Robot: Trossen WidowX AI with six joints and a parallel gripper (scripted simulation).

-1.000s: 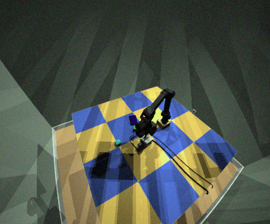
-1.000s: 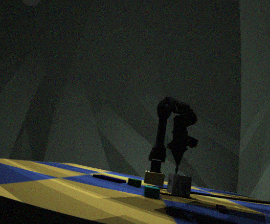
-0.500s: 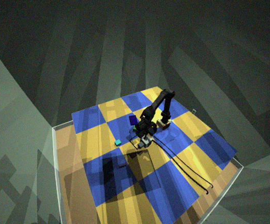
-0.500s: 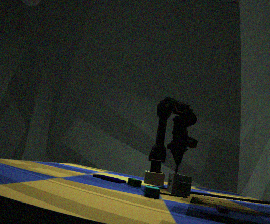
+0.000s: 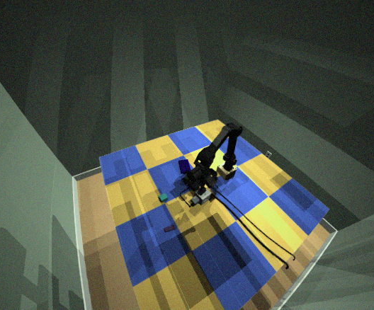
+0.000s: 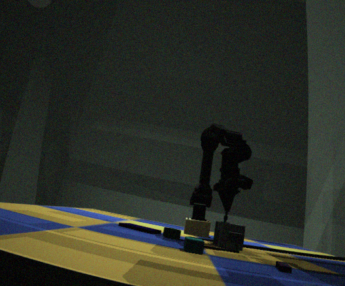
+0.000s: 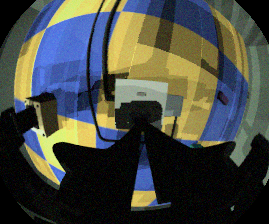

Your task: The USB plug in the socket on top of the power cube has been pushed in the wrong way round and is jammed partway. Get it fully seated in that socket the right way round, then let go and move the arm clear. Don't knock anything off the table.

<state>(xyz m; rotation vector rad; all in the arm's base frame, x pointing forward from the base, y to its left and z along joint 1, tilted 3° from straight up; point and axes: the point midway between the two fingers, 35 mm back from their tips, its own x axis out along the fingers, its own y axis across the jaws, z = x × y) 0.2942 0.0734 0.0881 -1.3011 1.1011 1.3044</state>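
My gripper tip is 2 cm above the small dark USB plug. From my gripper tip the other things lie so: teal block (22 cm ahead, 11 cm to the right, 10 cm below); dark purple slab (28 cm to the right, 11 cm below, 4 cm behind); green block (17 cm to the right, 10 cm below).
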